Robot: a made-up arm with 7 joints.
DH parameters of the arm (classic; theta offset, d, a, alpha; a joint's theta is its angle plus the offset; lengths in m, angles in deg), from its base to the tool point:
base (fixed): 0 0 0 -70
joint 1: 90 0 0 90
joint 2: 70 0 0 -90
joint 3: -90 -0.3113 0.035 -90
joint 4: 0 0 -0.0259 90
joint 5: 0 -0.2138 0 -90
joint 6: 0 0 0 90
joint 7: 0 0 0 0
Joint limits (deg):
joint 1: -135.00..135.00
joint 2: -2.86..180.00
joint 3: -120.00..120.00
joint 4: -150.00..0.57
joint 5: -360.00..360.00
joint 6: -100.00..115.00
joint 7: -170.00..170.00
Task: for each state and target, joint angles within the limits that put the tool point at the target. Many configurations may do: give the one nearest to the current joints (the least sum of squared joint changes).
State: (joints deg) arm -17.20 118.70 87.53 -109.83 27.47 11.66 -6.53
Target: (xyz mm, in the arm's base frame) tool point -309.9 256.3 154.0
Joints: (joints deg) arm -58.31 123.32 117.65 -85.66 27.47 11.66 -6.53
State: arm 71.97 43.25 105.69 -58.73 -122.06 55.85 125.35
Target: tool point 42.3 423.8 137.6
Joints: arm 73.26 82.39 83.49 -78.89 -122.06 55.85 125.35
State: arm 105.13 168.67 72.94 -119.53 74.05 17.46 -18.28
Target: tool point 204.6 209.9 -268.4
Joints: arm 126.24 149.64 55.89 -97.60 74.05 17.46 -18.28
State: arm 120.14 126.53 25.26 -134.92 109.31 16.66 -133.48
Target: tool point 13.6 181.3 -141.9
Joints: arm 121.10 126.47 24.61 -145.92 109.31 16.66 -133.48
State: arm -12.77 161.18 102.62 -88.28 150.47 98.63 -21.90
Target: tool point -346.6 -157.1 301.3
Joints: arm -42.16 180.00 98.48 -60.87 150.47 98.63 -21.90
